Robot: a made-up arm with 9 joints. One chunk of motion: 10 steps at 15 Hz.
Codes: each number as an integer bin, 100 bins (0 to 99) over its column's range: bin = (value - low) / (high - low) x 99, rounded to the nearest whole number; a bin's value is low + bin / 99 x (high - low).
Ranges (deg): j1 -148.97..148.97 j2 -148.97..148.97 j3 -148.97..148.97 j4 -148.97..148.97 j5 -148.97..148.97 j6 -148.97..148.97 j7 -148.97..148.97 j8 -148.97..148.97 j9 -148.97..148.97
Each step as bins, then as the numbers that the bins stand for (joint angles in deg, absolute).
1 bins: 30 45 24 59 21 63 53 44 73
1 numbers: -58.69 -13.54 -76.74 28.59 -85.77 40.63 10.53 -16.55 70.72
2 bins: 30 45 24 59 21 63 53 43 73
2 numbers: -58.69 -13.54 -76.74 28.59 -85.77 40.63 10.53 -19.56 70.72
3 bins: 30 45 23 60 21 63 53 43 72
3 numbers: -58.69 -13.54 -79.75 31.60 -85.77 40.63 10.53 -19.56 67.71
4 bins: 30 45 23 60 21 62 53 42 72
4 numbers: -58.69 -13.54 -79.75 31.60 -85.77 37.62 10.53 -22.57 67.71
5 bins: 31 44 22 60 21 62 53 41 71
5 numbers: -55.68 -16.55 -82.76 31.60 -85.77 37.62 10.53 -25.58 64.70
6 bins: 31 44 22 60 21 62 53 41 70
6 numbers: -55.68 -16.55 -82.76 31.60 -85.77 37.62 10.53 -25.58 61.69
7 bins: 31 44 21 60 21 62 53 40 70
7 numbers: -55.68 -16.55 -85.77 31.60 -85.77 37.62 10.53 -28.59 61.69
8 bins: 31 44 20 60 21 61 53 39 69
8 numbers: -55.68 -16.55 -88.78 31.60 -85.77 34.61 10.53 -31.60 58.69
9 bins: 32 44 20 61 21 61 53 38 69
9 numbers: -52.67 -16.55 -88.78 34.61 -85.77 34.61 10.53 -34.61 58.69
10 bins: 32 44 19 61 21 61 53 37 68
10 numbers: -52.67 -16.55 -91.79 34.61 -85.77 34.61 10.53 -37.62 55.68
